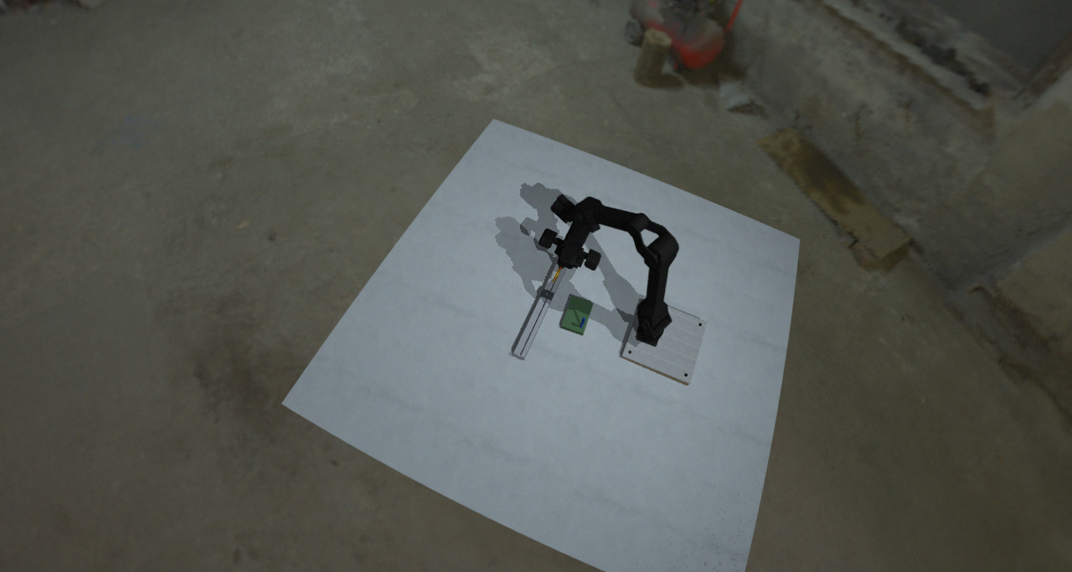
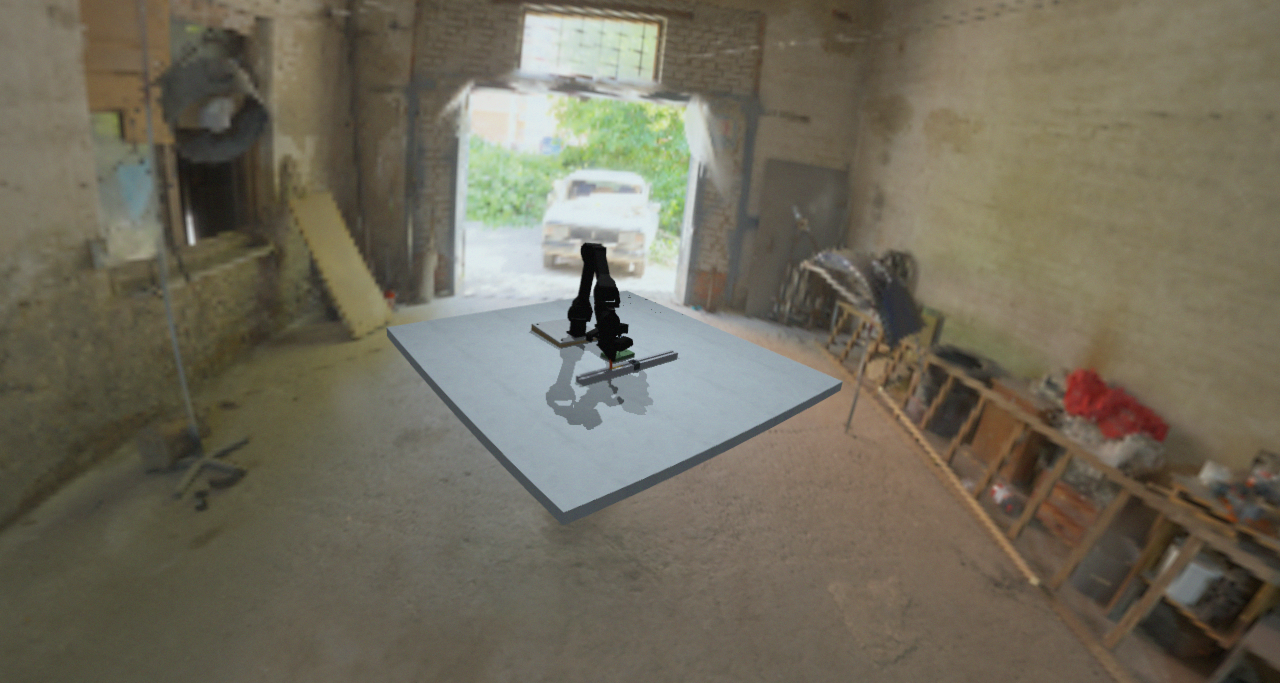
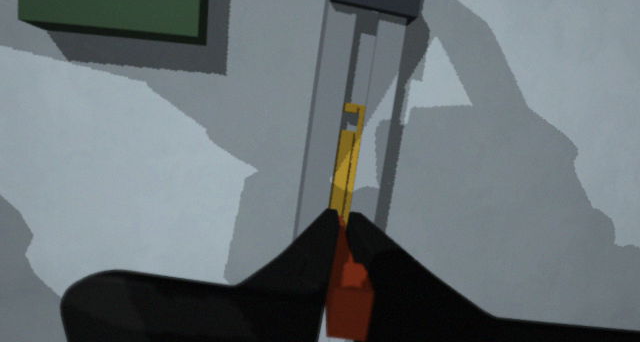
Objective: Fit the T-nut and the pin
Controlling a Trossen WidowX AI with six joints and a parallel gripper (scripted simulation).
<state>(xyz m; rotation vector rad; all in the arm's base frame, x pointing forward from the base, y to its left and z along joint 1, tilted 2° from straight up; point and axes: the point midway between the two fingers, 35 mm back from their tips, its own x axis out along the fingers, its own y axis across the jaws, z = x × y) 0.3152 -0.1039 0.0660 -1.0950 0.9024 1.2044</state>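
Now: gripper tip 20 mm to the right of the brass T-nut. The rest, counted from my gripper tip: aluminum rail (10 mm ahead, 90 mm to the left, 30 mm below); then green tray (110 mm behind, 140 mm to the left, 40 mm below); then blue pin (120 mm behind, 150 mm to the left, 20 mm below).
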